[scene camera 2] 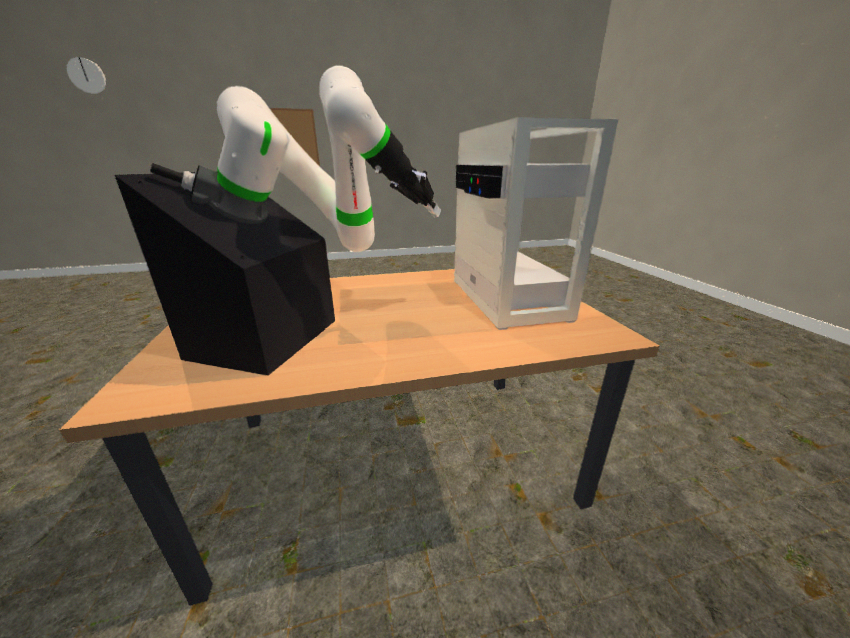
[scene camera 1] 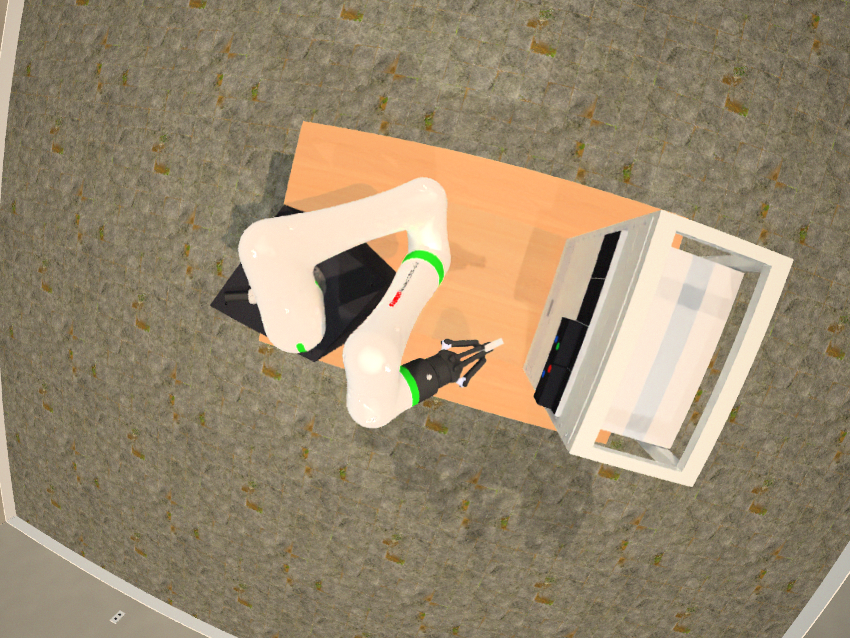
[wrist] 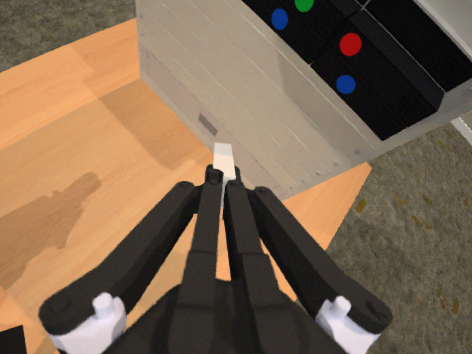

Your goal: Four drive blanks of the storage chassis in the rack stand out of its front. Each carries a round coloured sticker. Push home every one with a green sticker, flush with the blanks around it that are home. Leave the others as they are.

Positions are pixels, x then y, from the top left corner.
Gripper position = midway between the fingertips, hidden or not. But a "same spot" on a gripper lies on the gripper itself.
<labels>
gripper: scene camera 2 437, 213; scene camera 1; wrist
same spot on gripper: (scene camera 1: 487, 347) = (wrist: 222, 170)
</labels>
